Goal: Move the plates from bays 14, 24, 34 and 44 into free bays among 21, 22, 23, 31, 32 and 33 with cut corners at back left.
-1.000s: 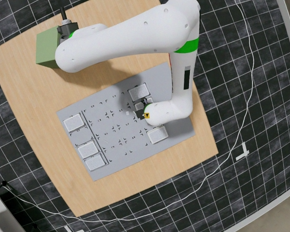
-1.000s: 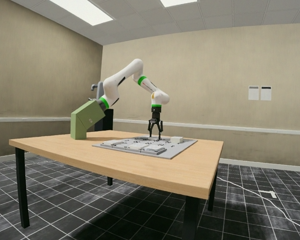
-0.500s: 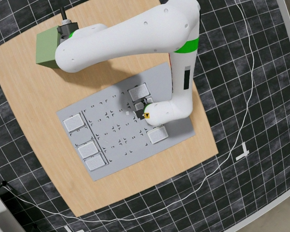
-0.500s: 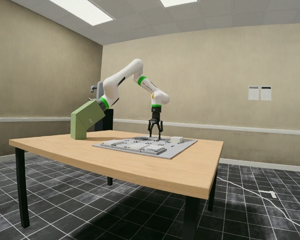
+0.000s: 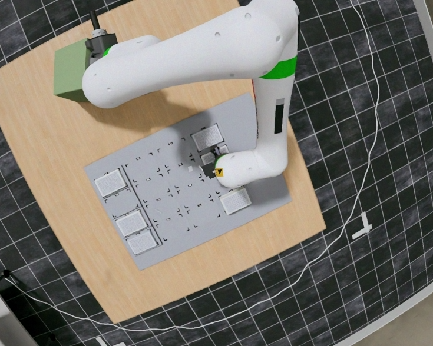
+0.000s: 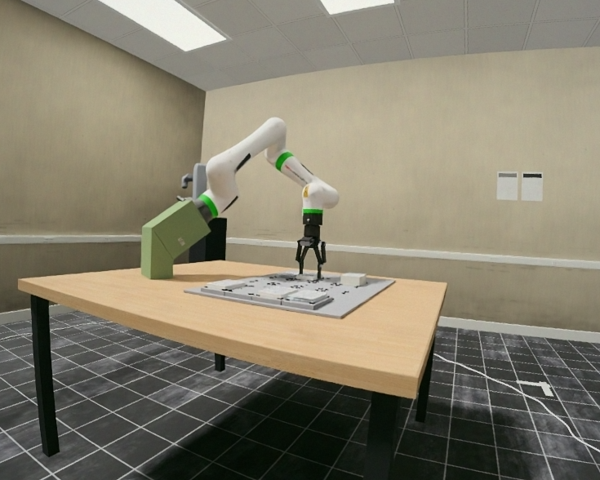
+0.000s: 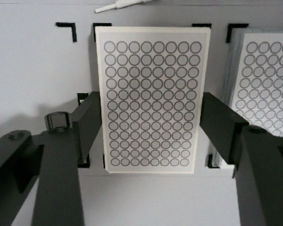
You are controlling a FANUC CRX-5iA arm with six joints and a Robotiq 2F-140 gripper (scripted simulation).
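The sealed plate lies 11 cm behind my hand, 3 cm below it and 2 cm to the right of it. The rest, counted from my hand: white block 21 cm ahead, 4 cm to the left, 1 cm below.
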